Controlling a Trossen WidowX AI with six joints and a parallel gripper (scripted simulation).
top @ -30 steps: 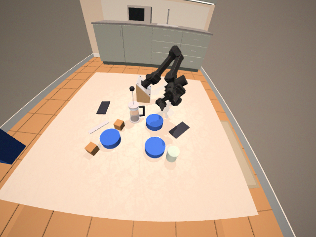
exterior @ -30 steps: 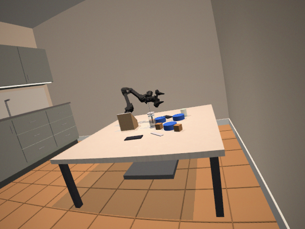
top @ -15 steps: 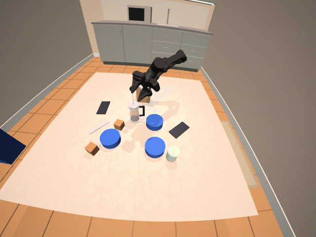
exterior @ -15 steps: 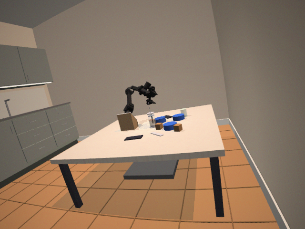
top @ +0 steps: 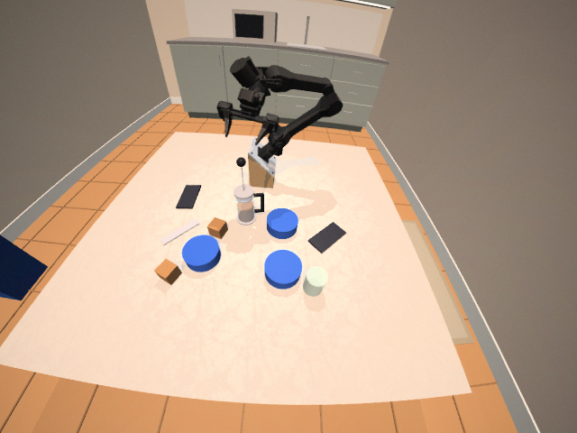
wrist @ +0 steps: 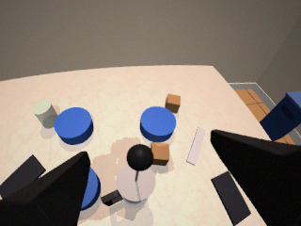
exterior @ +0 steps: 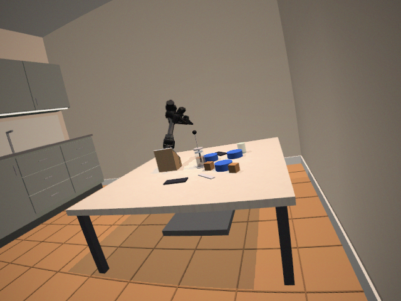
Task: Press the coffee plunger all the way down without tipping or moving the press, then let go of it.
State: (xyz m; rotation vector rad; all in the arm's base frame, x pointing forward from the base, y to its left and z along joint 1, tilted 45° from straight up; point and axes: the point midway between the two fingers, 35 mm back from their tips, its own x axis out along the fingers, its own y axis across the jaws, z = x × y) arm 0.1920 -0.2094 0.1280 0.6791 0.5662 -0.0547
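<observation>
Right now my gripper tip is 190 mm above the glass coffee press, 10 mm to the right of it and 10 mm short of it. Round my gripper tip: white strip: 320 mm below, 250 mm to the right, 80 mm ahead; then pale cylinder: 320 mm ahead, 280 mm below, 210 mm to the left.
</observation>
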